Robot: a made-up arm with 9 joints. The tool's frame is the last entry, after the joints. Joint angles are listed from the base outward.
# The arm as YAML. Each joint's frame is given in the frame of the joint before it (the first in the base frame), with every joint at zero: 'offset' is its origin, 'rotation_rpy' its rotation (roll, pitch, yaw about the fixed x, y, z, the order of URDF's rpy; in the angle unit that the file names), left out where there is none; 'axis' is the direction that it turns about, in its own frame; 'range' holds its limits. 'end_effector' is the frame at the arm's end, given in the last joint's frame.
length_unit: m
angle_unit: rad
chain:
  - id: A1
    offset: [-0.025, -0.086, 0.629]
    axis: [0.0, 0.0, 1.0]
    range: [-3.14, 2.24]
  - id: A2
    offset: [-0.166, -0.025, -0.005]
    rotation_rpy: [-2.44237, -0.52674, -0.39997]
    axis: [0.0, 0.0, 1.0]
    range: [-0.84, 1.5]
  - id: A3
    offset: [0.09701, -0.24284, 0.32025]
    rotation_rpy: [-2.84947, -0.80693, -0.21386]
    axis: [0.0, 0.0, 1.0]
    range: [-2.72, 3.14]
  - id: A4
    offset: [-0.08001, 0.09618, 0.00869]
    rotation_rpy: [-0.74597, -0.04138, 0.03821]
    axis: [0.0, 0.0, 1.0]
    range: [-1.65, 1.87]
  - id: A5
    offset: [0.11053, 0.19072, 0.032]
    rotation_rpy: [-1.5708, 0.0, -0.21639]
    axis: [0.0, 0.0, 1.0]
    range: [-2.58, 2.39]
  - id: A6
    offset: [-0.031, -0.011, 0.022]
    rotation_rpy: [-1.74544, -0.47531, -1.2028]
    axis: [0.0, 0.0, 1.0]
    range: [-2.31, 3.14]
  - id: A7
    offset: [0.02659, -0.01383, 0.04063]
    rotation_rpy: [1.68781, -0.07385, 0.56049]
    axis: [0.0, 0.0, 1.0]
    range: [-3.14, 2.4]
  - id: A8
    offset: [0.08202, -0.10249, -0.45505]
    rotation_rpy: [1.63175, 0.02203, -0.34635]
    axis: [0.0, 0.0, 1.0]
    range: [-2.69, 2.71]
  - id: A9
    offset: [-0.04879, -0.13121, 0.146]
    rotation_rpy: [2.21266, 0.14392, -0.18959]
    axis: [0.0, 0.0, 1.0]
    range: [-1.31, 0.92]
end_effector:
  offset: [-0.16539, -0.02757, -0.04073]
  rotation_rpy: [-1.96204, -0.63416, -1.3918]
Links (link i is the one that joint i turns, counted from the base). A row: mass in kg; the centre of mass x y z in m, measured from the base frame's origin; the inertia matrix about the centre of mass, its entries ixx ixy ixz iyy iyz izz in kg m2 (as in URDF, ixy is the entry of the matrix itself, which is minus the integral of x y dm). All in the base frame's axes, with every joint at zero. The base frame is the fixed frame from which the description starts. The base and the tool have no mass.
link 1: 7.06; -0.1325 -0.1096 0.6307; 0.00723 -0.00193 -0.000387 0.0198 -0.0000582 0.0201
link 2: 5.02; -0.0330 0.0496 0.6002; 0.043 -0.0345 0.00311 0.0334 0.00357 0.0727
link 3: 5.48; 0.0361 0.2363 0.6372; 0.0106 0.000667 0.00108 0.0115 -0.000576 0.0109
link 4: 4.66; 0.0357 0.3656 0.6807; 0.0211 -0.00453 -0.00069 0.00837 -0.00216 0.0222
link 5: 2.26; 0.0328 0.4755 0.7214; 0.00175 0 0 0.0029 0 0.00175
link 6: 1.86; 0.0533 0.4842 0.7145; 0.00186 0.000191 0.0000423 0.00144 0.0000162 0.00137
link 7: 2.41; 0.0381 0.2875 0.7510; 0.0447 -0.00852 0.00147 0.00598 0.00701 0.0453
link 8: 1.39; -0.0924 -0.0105 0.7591; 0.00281 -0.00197 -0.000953 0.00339 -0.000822 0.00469
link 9: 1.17; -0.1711 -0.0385 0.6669; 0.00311 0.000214 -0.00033 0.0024 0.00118 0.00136
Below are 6 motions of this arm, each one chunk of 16 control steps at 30 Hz.
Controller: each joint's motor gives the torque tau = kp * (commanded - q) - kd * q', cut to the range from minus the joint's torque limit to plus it. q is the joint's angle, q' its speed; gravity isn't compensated. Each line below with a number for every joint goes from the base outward.
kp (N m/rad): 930 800 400 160 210 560 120 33 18
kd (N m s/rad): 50 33 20 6.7 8.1 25 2.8 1.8 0.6
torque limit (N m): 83 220 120 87 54 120 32 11 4.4
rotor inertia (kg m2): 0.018 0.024 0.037 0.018 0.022 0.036 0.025 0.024 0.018
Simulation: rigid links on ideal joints. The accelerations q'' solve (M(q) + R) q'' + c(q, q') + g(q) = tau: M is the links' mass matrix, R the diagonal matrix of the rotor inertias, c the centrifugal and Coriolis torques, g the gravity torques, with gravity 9.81 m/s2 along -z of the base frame. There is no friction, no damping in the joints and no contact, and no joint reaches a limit. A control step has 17 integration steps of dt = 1/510 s. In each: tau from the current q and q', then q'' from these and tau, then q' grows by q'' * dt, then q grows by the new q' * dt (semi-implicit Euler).
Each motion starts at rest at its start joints. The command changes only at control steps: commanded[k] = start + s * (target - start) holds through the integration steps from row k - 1 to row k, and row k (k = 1, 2, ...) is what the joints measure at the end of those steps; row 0 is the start. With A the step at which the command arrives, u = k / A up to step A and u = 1 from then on. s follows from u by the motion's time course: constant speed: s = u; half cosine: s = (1 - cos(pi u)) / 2; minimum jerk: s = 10 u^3 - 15 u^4 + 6 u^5; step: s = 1 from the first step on.
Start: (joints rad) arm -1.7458 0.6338 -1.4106 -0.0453 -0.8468 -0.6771 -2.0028 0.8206 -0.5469
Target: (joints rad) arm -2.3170 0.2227 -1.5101 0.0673 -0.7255 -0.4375 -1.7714 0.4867 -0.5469
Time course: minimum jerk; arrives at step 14
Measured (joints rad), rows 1 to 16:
1: -1.7424 0.6376 -1.4255 -0.0420 -0.8457 -0.6712 -2.0060 0.8213 -0.5447
2: -1.7430 0.6399 -1.4474 -0.0434 -0.8392 -0.6625 -2.0204 0.8135 -0.5424
3: -1.7556 0.6344 -1.4673 -0.0458 -0.8307 -0.6551 -2.0284 0.7877 -0.5362
4: -1.7835 0.6172 -1.4839 -0.0459 -0.8211 -0.6469 -2.0215 0.7465 -0.5223
5: -1.8270 0.5869 -1.4976 -0.0425 -0.8104 -0.6337 -2.0011 0.6982 -0.5050
6: -1.8843 0.5444 -1.5086 -0.0348 -0.7987 -0.6129 -1.9709 0.6511 -0.4932
7: -1.9517 0.4930 -1.5171 -0.0222 -0.7861 -0.5841 -1.9343 0.6117 -0.4941
8: -2.0245 0.4370 -1.5234 -0.0055 -0.7731 -0.5493 -1.8948 0.5827 -0.5093
9: -2.0970 0.3813 -1.5283 0.0137 -0.7606 -0.5117 -1.8565 0.5633 -0.5343
10: -2.1639 0.3309 -1.5328 0.0326 -0.7494 -0.4756 -1.8236 0.5502 -0.5609
11: -2.2206 0.2898 -1.5378 0.0485 -0.7403 -0.4449 -1.7996 0.5396 -0.5813
12: -2.2640 0.2608 -1.5430 0.0593 -0.7338 -0.4226 -1.7860 0.5287 -0.5910
13: -2.2933 0.2442 -1.5480 0.0644 -0.7299 -0.4097 -1.7820 0.5165 -0.5898
14: -2.3104 0.2376 -1.5525 0.0647 -0.7282 -0.4057 -1.7850 0.5026 -0.5801
15: -2.3194 0.2361 -1.5564 0.0621 -0.7275 -0.4078 -1.7909 0.4862 -0.5654
16: -2.3236 0.2360 -1.5596 0.0587 -0.7271 -0.4124 -1.7958 0.4689 -0.5493

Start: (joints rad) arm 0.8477 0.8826 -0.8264 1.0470 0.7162 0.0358 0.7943 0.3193 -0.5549
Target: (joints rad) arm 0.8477 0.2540 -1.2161 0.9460 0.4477 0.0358 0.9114 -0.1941 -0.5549
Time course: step
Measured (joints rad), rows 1 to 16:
1: 0.6958 0.6810 -1.0175 1.1329 0.5802 0.0281 0.9706 0.2983 -0.6040
2: 0.5927 0.4964 -1.1453 1.1004 0.5391 0.0025 1.0438 0.2486 -0.6570
3: 0.6126 0.4125 -1.2353 0.9984 0.5137 -0.0131 1.0031 0.1531 -0.7102
4: 0.6824 0.3681 -1.3019 0.8755 0.4939 0.0012 0.9652 0.0578 -0.7111
5: 0.7457 0.3182 -1.3385 0.7732 0.4787 0.0269 0.9436 -0.0295 -0.6584
6: 0.7962 0.2682 -1.3431 0.7158 0.4608 0.0447 0.9067 -0.1270 -0.5864
7: 0.8351 0.2259 -1.3244 0.7097 0.4425 0.0553 0.8679 -0.2286 -0.5175
8: 0.8647 0.1947 -1.2950 0.7459 0.4294 0.0630 0.8519 -0.3020 -0.4633
9: 0.8870 0.1753 -1.2643 0.8064 0.4255 0.0660 0.8637 -0.3226 -0.4366
10: 0.9028 0.1666 -1.2373 0.8733 0.4309 0.0620 0.8931 -0.2947 -0.4449
11: 0.9120 0.1666 -1.2170 0.9335 0.4427 0.0524 0.9274 -0.2418 -0.4801
12: 0.9145 0.1728 -1.2051 0.9795 0.4571 0.0401 0.9581 -0.1872 -0.5235
13: 0.9113 0.1832 -1.2017 1.0075 0.4705 0.0284 0.9806 -0.1440 -0.5580
14: 0.9035 0.1962 -1.2059 1.0171 0.4804 0.0196 0.9929 -0.1153 -0.5763
15: 0.8925 0.2107 -1.2161 1.0096 0.4852 0.0153 0.9946 -0.0992 -0.5804
16: 0.8796 0.2256 -1.2302 0.9883 0.4850 0.0155 0.9877 -0.0929 -0.5766

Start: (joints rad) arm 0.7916 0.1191 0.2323 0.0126 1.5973 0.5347 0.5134 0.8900 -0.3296
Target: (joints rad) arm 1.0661 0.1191 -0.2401 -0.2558 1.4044 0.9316 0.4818 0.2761 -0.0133
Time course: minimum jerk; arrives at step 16
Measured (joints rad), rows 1 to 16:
1: 0.7873 0.1114 0.2353 0.0071 1.5926 0.5326 0.5303 0.8933 -0.3262
2: 0.7870 0.1032 0.2351 0.0019 1.5826 0.5329 0.5593 0.9028 -0.3123
3: 0.7927 0.0988 0.2313 0.0012 1.5727 0.5375 0.5791 0.9127 -0.2954
4: 0.8042 0.0973 0.2200 0.0039 1.5641 0.5478 0.5873 0.9151 -0.2822
5: 0.8215 0.0969 0.1986 0.0058 1.5549 0.5650 0.5888 0.9048 -0.2727
6: 0.8441 0.0964 0.1669 0.0018 1.5425 0.5902 0.5878 0.8798 -0.2617
7: 0.8714 0.0954 0.1264 -0.0112 1.5247 0.6237 0.5855 0.8395 -0.2433
8: 0.9019 0.0940 0.0799 -0.0350 1.5008 0.6651 0.5806 0.7839 -0.2148
9: 0.9340 0.0918 0.0298 -0.0690 1.4719 0.7126 0.5710 0.7141 -0.1777
10: 0.9656 0.0884 -0.0217 -0.1111 1.4405 0.7635 0.5555 0.6330 -0.1358
11: 0.9951 0.0832 -0.0730 -0.1580 1.4097 0.8144 0.5345 0.5450 -0.0936
12: 1.0207 0.0763 -0.1221 -0.2060 1.3827 0.8619 0.5104 0.4556 -0.0547
13: 1.0411 0.0686 -0.1668 -0.2511 1.3612 0.9026 0.4865 0.3710 -0.0217
14: 1.0553 0.0620 -0.2045 -0.2900 1.3458 0.9339 0.4666 0.2975 0.0043
15: 1.0630 0.0582 -0.2330 -0.3201 1.3358 0.9544 0.4540 0.2411 0.0231
16: 1.0650 0.0587 -0.2517 -0.3393 1.3306 0.9644 0.4506 0.2053 0.0353

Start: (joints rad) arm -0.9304 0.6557 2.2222 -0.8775 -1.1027 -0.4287 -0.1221 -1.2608 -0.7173
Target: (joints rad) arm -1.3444 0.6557 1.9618 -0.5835 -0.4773 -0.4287 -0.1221 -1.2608 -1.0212
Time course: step
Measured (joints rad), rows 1 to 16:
1: -1.0019 0.6452 2.1464 -0.7741 -0.9188 -0.3984 -0.1744 -1.3376 -0.8402
2: -1.1492 0.6311 2.0793 -0.6025 -0.6683 -0.3972 -0.1656 -1.3484 -0.9997
3: -1.2520 0.6443 2.0586 -0.4766 -0.5290 -0.4240 -0.0968 -1.2429 -1.1191
4: -1.3108 0.6577 2.0535 -0.4210 -0.4623 -0.4488 -0.0539 -1.1305 -1.1966
5: -1.3393 0.6641 2.0462 -0.4155 -0.4415 -0.4603 -0.0495 -1.0679 -1.2240
6: -1.3494 0.6651 2.0364 -0.4408 -0.4485 -0.4581 -0.0677 -1.0649 -1.2017
7: -1.3502 0.6643 2.0279 -0.4791 -0.4693 -0.4470 -0.0945 -1.1067 -1.1463
8: -1.3480 0.6637 2.0224 -0.5157 -0.4921 -0.4331 -0.1202 -1.1686 -1.0830
9: -1.3460 0.6637 2.0195 -0.5410 -0.5084 -0.4220 -0.1370 -1.2261 -1.0340
10: -1.3450 0.6638 2.0183 -0.5520 -0.5146 -0.4166 -0.1407 -1.2630 -1.0106
11: -1.3447 0.6634 2.0179 -0.5509 -0.5123 -0.4168 -0.1337 -1.2765 -1.0111
12: -1.3447 0.6625 2.0181 -0.5423 -0.5057 -0.4202 -0.1227 -1.2730 -1.0256
13: -1.3447 0.6613 2.0188 -0.5311 -0.4987 -0.4242 -0.1142 -1.2612 -1.0428
14: -1.3447 0.6600 2.0199 -0.5208 -0.4941 -0.4271 -0.1109 -1.2479 -1.0558
15: -1.3445 0.6589 2.0217 -0.5130 -0.4927 -0.4282 -0.1125 -1.2373 -1.0626
16: -1.3443 0.6582 2.0237 -0.5085 -0.4939 -0.4276 -0.1170 -1.2309 -1.0642

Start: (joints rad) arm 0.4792 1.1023 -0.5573 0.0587 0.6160 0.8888 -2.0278 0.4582 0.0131
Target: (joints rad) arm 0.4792 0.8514 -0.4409 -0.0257 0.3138 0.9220 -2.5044 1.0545 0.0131
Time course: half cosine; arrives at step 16
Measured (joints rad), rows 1 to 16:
1: 0.4848 1.1077 -0.5633 0.0496 0.6055 0.8852 -2.0370 0.4571 0.0096
2: 0.4887 1.1120 -0.5749 0.0235 0.5857 0.8806 -2.0637 0.4504 0.0059
3: 0.4880 1.1136 -0.5854 -0.0114 0.5593 0.8816 -2.0956 0.4485 0.0073
4: 0.4831 1.1119 -0.5923 -0.0488 0.5292 0.8876 -2.1293 0.4614 0.0102
5: 0.4758 1.1064 -0.5951 -0.0836 0.4987 0.8960 -2.1650 0.4926 0.0105
6: 0.4678 1.0968 -0.5940 -0.1126 0.4696 0.9041 -2.2034 0.5402 0.0078
7: 0.4606 1.0825 -0.5890 -0.1339 0.4422 0.9109 -2.2445 0.5996 0.0037
8: 0.4554 1.0633 -0.5806 -0.1469 0.4160 0.9161 -2.2876 0.6658 -0.0002
9: 0.4529 1.0394 -0.5692 -0.1524 0.3898 0.9200 -2.3320 0.7340 -0.0039
10: 0.4534 1.0114 -0.5552 -0.1515 0.3627 0.9230 -2.3766 0.8003 -0.0085
11: 0.4570 0.9805 -0.5394 -0.1458 0.3343 0.9253 -2.4204 0.8611 -0.0152
12: 0.4632 0.9485 -0.5225 -0.1368 0.3046 0.9271 -2.4620 0.9138 -0.0245
13: 0.4713 0.9170 -0.5054 -0.1258 0.2750 0.9281 -2.4997 0.9564 -0.0353
14: 0.4804 0.8881 -0.4890 -0.1140 0.2471 0.9284 -2.5316 0.9878 -0.0458
15: 0.4894 0.8637 -0.4741 -0.1022 0.2232 0.9279 -2.5556 1.0078 -0.0544
16: 0.4974 0.8454 -0.4617 -0.0910 0.2054 0.9270 -2.5696 1.0169 -0.0596

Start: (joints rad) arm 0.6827 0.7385 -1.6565 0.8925 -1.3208 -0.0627 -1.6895 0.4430 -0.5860
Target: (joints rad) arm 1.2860 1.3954 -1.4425 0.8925 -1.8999 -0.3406 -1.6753 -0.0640 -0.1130
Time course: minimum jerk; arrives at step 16
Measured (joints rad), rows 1 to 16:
1: 0.6876 0.7441 -1.6667 0.8898 -1.3283 -0.0552 -1.7020 0.4373 -0.5897
2: 0.6955 0.7566 -1.6823 0.8804 -1.3436 -0.0434 -1.7208 0.4281 -0.6013
3: 0.7076 0.7790 -1.6930 0.8698 -1.3626 -0.0396 -1.7273 0.4186 -0.6104
4: 0.7266 0.8137 -1.6954 0.8609 -1.3856 -0.0473 -1.7201 0.4086 -0.6057
5: 0.7551 0.8614 -1.6898 0.8542 -1.4159 -0.0649 -1.7065 0.3951 -0.5831
6: 0.7945 0.9213 -1.6774 0.8494 -1.4573 -0.0897 -1.6950 0.3727 -0.5447
7: 0.8443 0.9913 -1.6596 0.8463 -1.5107 -0.1191 -1.6911 0.3360 -0.4946
8: 0.9029 1.0677 -1.6377 0.8445 -1.5741 -0.1508 -1.6958 0.2825 -0.4367
9: 0.9671 1.1465 -1.6136 0.8439 -1.6423 -0.1828 -1.7062 0.2144 -0.3749
10: 1.0331 1.2230 -1.5894 0.8436 -1.7094 -0.2132 -1.7168 0.1387 -0.3130
11: 1.0970 1.2928 -1.5676 0.8424 -1.7696 -0.2407 -1.7226 0.0649 -0.2556
12: 1.1548 1.3524 -1.5506 0.8392 -1.8193 -0.2640 -1.7212 0.0020 -0.2067
13: 1.2036 1.3992 -1.5393 0.8333 -1.8567 -0.2823 -1.7141 -0.0442 -0.1697
14: 1.2410 1.4323 -1.5336 0.8253 -1.8819 -0.2954 -1.7054 -0.0729 -0.1461
15: 1.2664 1.4520 -1.5320 0.8164 -1.8963 -0.3037 -1.6987 -0.0866 -0.1355
16: 1.2811 1.4608 -1.5319 0.8091 -1.9025 -0.3087 -1.6950 -0.0898 -0.1347

